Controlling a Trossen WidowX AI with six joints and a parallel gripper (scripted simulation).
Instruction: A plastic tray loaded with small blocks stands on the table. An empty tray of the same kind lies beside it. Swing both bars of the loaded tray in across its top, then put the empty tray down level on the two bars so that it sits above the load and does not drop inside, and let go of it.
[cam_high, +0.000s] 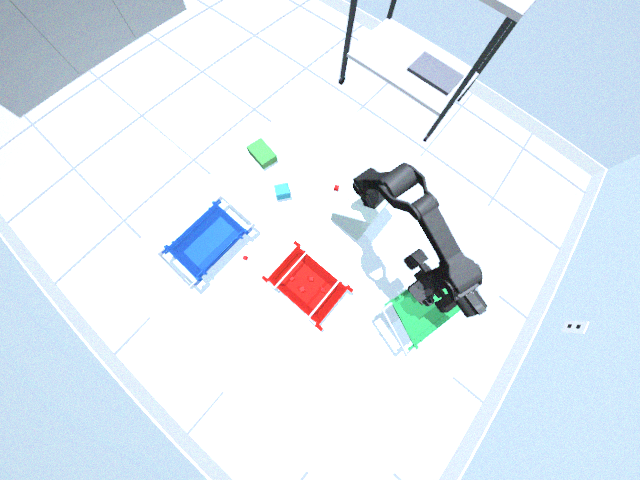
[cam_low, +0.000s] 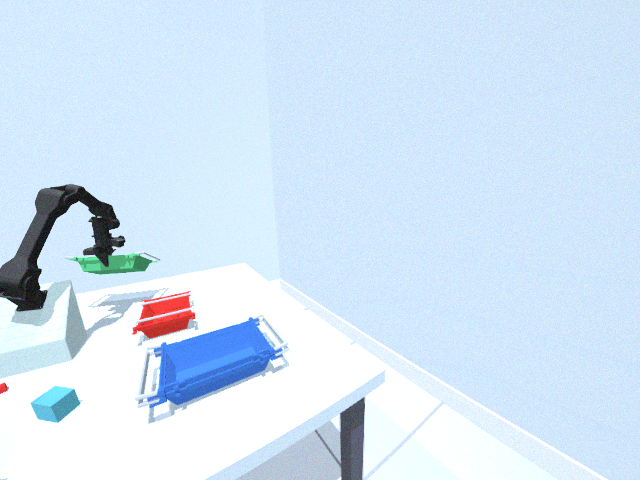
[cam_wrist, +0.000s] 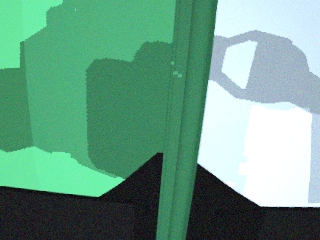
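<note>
Now: the green tray 2 cm ahead of my gripper tip and 7 cm to the left of it. From my gripper tip the other things lie so: green block 1 cm behind, 83 cm to the right, 18 cm below; then cyan block 5 cm ahead, 62 cm to the right, 18 cm below.
</note>
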